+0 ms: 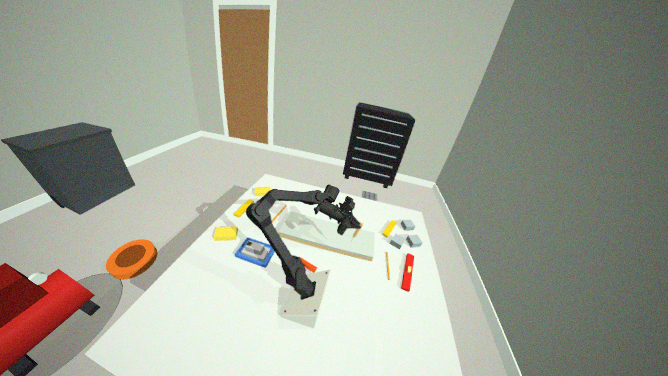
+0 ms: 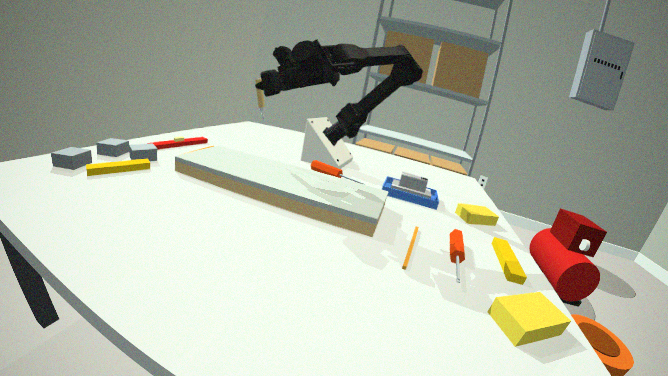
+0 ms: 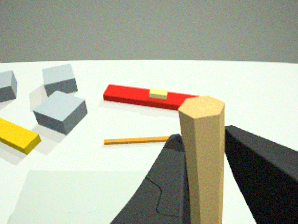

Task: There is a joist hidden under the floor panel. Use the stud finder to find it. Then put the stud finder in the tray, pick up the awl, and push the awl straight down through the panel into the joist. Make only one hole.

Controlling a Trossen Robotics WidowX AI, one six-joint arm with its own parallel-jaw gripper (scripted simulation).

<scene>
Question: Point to a yellow bar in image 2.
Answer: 142, 164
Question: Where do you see a red level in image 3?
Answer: At 158, 98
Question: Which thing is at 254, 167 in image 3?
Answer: My gripper.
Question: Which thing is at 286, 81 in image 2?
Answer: My gripper.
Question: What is my gripper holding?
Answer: An awl.
</scene>
